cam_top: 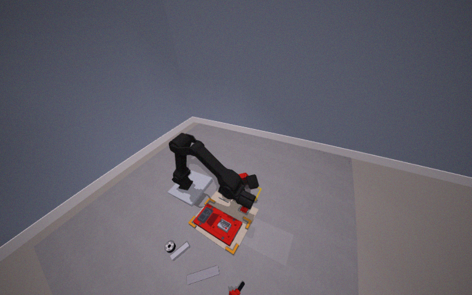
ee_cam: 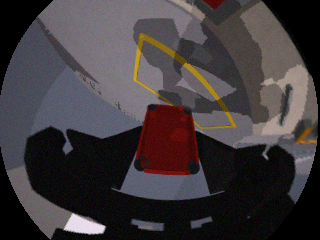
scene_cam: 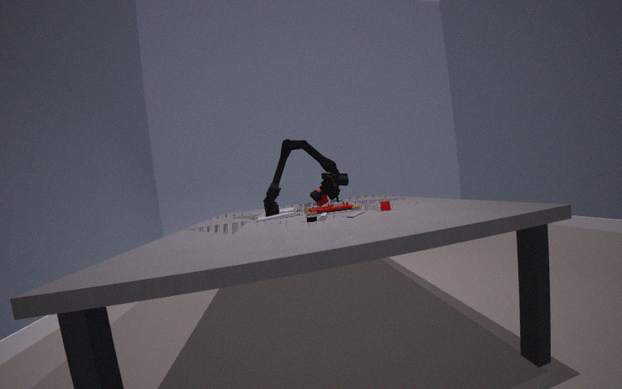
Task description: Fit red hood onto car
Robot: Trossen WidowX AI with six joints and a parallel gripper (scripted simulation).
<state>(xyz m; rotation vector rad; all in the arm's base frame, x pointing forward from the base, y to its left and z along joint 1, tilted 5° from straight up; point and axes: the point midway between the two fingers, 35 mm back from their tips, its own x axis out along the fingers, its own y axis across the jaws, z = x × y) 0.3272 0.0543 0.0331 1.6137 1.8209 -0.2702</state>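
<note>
My gripper tip is 10 mm to the right of the red hood and 10 mm below it. Also, from my gripper tip: wheel: 220 mm behind, 390 mm to the right, 50 mm below; grey engine block: 20 mm behind, 240 mm to the right, 30 mm below.
</note>
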